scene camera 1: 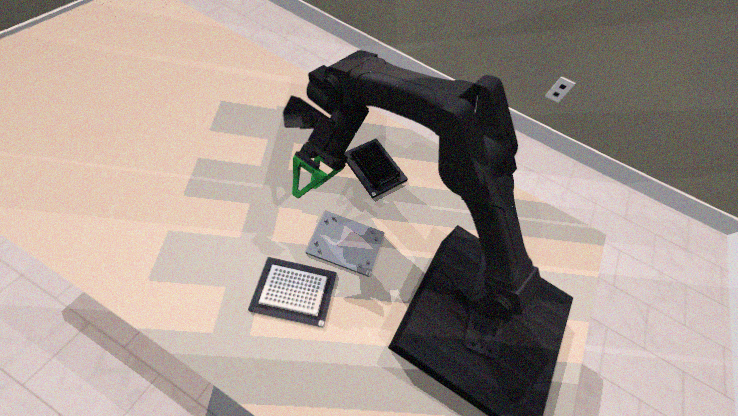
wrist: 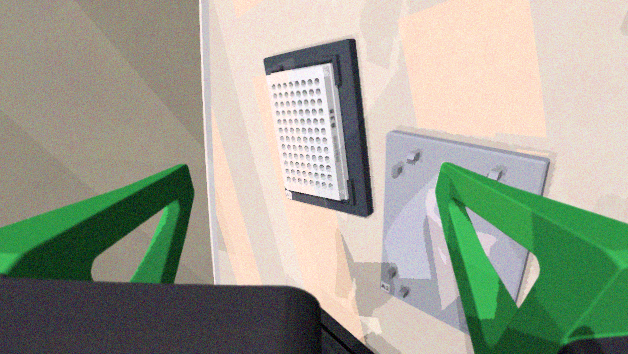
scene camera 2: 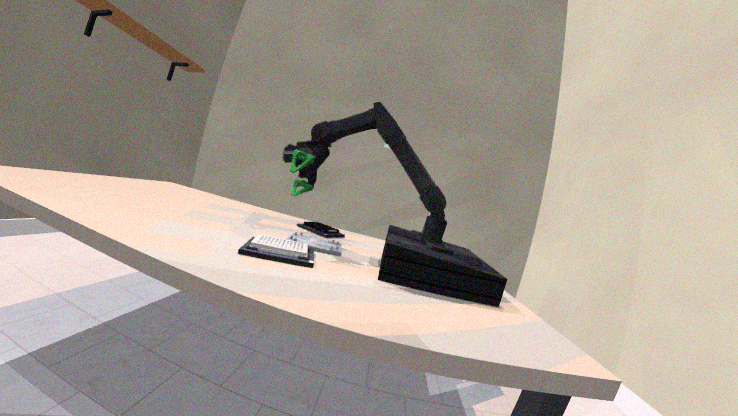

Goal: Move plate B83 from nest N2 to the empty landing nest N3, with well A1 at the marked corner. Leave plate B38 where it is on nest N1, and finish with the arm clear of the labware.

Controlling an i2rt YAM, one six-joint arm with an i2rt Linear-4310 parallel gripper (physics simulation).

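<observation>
A white 96-well plate (scene camera 1: 293,289) (scene camera 2: 280,243) (wrist: 302,130) sits flat on a dark nest (scene camera 1: 329,299) (wrist: 354,125); its side label is too blurred to read surely. A black plate (scene camera 1: 376,162) (scene camera 2: 321,228) sits on another dark nest (scene camera 1: 364,180); its label does not show. Between them lies the empty blue-grey nest (scene camera 1: 330,253) (scene camera 2: 333,250) (wrist: 405,200), with small corner posts and a white A1 tag at one corner. My gripper (scene camera 1: 310,183) (scene camera 2: 293,182) (wrist: 314,177) is open and empty, tilted, high above the table. Its right finger hides part of the blue-grey nest in the wrist view.
The black arm base (scene camera 1: 480,330) (scene camera 2: 441,263) stands on the table (scene camera 1: 103,129) (scene camera 2: 170,222), to the right of the nests in both scene views. A wall outlet (scene camera 1: 560,89) and a wall shelf (scene camera 2: 144,36) are beyond the table.
</observation>
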